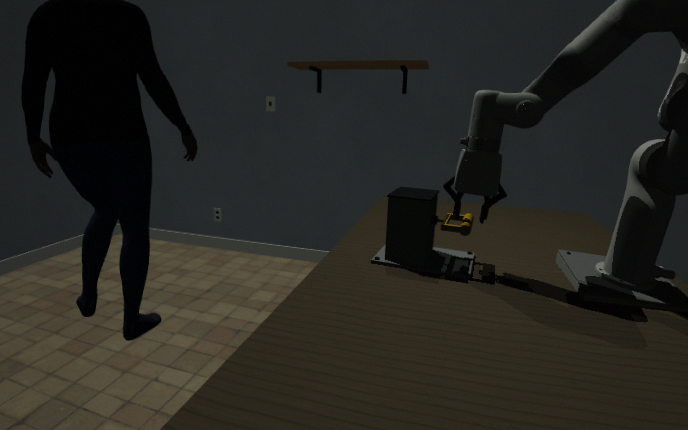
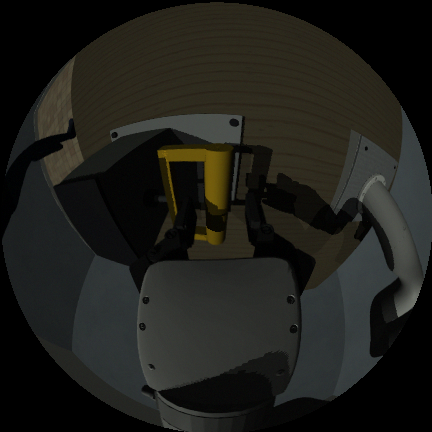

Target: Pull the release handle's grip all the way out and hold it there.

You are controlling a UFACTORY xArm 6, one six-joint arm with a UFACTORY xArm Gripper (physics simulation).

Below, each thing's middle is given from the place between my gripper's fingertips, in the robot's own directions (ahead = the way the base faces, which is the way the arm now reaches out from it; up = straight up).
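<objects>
There is the base plate (image 2: 196, 128), and it sits 110 mm below my hand, 10 mm to the right of it and 100 mm ahead of it.
</objects>
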